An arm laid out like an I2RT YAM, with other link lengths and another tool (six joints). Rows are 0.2 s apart.
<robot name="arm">
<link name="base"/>
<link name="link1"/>
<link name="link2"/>
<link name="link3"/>
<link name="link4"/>
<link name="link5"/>
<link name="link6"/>
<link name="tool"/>
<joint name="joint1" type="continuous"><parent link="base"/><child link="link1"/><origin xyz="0.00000 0.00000 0.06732" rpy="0.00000 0.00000 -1.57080"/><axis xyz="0 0 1"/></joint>
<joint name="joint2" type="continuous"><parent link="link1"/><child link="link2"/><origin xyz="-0.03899 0.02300 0.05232" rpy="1.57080 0.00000 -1.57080"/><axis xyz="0 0 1"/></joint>
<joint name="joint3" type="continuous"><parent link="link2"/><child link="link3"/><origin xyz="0.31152 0.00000 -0.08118" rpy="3.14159 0.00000 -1.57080"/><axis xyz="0 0 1"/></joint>
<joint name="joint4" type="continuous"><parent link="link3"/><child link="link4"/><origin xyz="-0.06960 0.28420 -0.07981" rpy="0.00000 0.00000 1.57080"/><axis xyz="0 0 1"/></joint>
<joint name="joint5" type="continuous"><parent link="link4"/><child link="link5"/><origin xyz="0.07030 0.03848 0.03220" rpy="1.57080 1.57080 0.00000"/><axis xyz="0 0 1"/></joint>
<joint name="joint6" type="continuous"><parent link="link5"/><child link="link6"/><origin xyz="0.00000 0.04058 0.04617" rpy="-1.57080 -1.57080 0.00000"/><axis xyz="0 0 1"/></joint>
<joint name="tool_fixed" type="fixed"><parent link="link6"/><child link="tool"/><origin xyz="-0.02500 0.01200 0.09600" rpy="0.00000 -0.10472 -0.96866"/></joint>
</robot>
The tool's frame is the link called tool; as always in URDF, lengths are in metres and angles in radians. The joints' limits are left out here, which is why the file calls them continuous.
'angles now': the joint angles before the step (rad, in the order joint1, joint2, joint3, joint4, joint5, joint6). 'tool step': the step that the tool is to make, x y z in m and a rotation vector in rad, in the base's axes. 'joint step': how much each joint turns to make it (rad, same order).
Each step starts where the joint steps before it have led.
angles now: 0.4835, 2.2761, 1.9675, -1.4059, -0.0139, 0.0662
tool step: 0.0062, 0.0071, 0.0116, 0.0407, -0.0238, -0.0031
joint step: 0.0000, -0.0004, 0.0388, 0.0007, -0.0252, -0.0001
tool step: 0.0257, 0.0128, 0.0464, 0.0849, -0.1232, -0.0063
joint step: -0.0057, -0.0001, 0.1516, -0.0032, -0.0183, 0.0001
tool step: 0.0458, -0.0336, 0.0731, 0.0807, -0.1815, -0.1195
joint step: -0.0862, 0.0005, 0.2251, -0.0243, 0.0080, 0.0328
